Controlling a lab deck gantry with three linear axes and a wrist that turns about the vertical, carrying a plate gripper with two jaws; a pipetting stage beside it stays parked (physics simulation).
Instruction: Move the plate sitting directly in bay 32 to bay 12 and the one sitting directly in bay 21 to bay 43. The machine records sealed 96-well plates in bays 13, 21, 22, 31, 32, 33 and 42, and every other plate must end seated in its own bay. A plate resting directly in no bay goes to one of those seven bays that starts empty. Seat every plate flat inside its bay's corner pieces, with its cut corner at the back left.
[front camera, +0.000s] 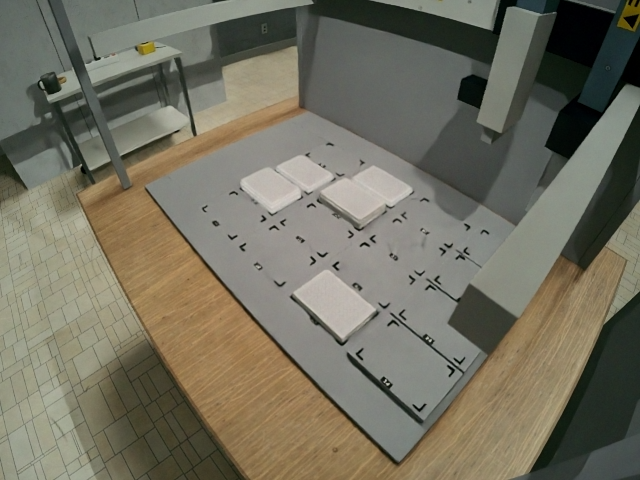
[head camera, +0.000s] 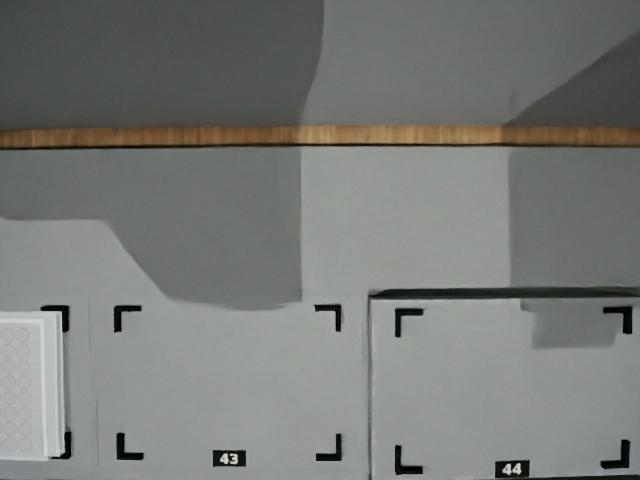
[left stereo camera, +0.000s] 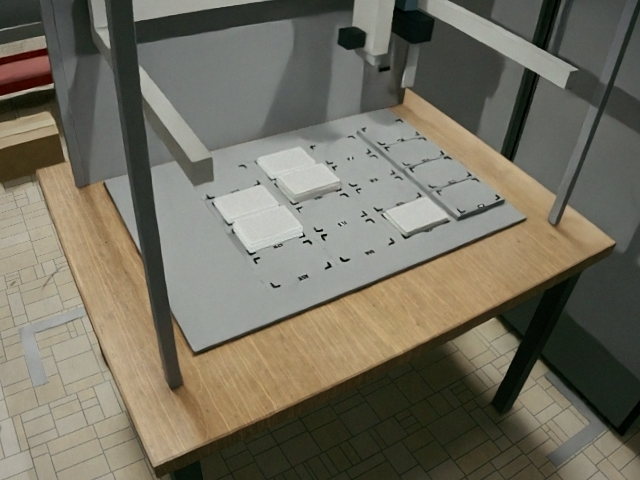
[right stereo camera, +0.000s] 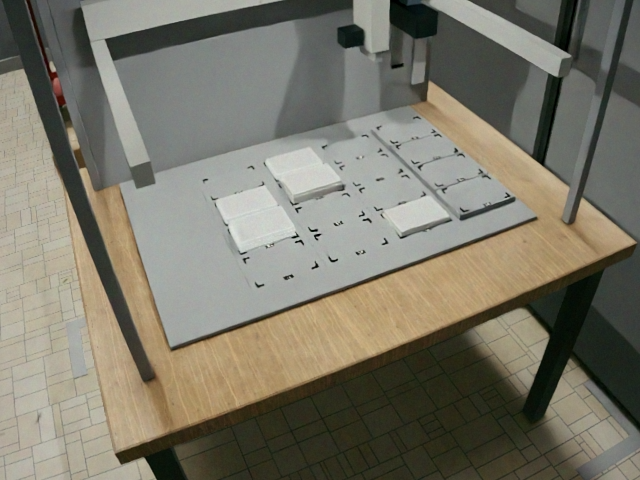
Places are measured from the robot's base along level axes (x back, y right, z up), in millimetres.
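Where they show: gripper, fingertip midpoint: (left stereo camera: 394, 78) (right stereo camera: 406, 74); robot's base, origin of the base link: (front camera: 203, 209) (left stereo camera: 274, 287) (right stereo camera: 258, 286).
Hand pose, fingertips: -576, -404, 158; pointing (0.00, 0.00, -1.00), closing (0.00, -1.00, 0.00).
Observation:
Each offset is from my fingertips to the top centre of the thing, as dx, dy, dz. "*": to the spot under its first point.
My gripper (left stereo camera: 395, 77) (right stereo camera: 406, 74) hangs high at the back right, its jaws apart and no plate between them. Bay 32 holds a pile {+348, +148, -131} (front camera: 353, 199) (left stereo camera: 308, 179) (right stereo camera: 310, 178) that looks two plates thick. The pile in bay 21 {* +503, +258, -131} (front camera: 270, 186) (left stereo camera: 266, 225) (right stereo camera: 261, 224) also looks thicker than one plate. White plates sit in bay 31 {* +503, +151, -144} (front camera: 305, 172) (left stereo camera: 245, 203) (right stereo camera: 247, 203), bay 42 {* +345, +42, -144} (front camera: 382, 183) (head camera: 20, 382) (left stereo camera: 285, 161) and bay 13 {* +180, +364, -144} (front camera: 334, 303) (left stereo camera: 416, 214) (right stereo camera: 416, 214). Bays 12, 22, 33 and 43 hold no plate. Cut corners cannot be made out.
Bay 41 and bay 11 hold no plate. The raised strip {* +10, +366, -144} (front camera: 408, 369) (left stereo camera: 478, 198) (right stereo camera: 480, 198) with bays 14 to 44 runs along the right, without plates. The parked pipetting stage (front camera: 516, 72) (left stereo camera: 372, 28) (right stereo camera: 371, 25) hangs beside the gripper. A tall wall (front camera: 392, 98) (left stereo camera: 227, 93) stands behind the deck.

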